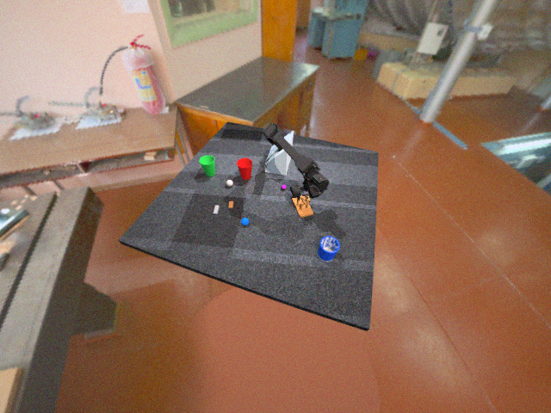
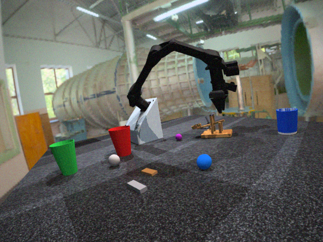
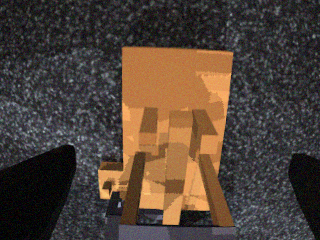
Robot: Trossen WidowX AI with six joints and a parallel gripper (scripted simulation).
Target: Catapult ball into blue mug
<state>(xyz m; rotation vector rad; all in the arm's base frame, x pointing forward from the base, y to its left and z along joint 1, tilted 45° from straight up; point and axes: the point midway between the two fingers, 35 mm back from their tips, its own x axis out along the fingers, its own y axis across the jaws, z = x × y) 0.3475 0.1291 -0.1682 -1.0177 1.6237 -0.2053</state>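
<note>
My gripper tip is 160 mm to the left of the purple ball, 150 mm past it and 100 mm above it. The rest, counted from my gripper tip: blue ball: 300 mm to the right, 170 mm ahead, 90 mm below; blue mug: 250 mm ahead, 150 mm to the left, 80 mm below; catapult: 70 mm behind, 60 mm below, 30 mm to the right.
</note>
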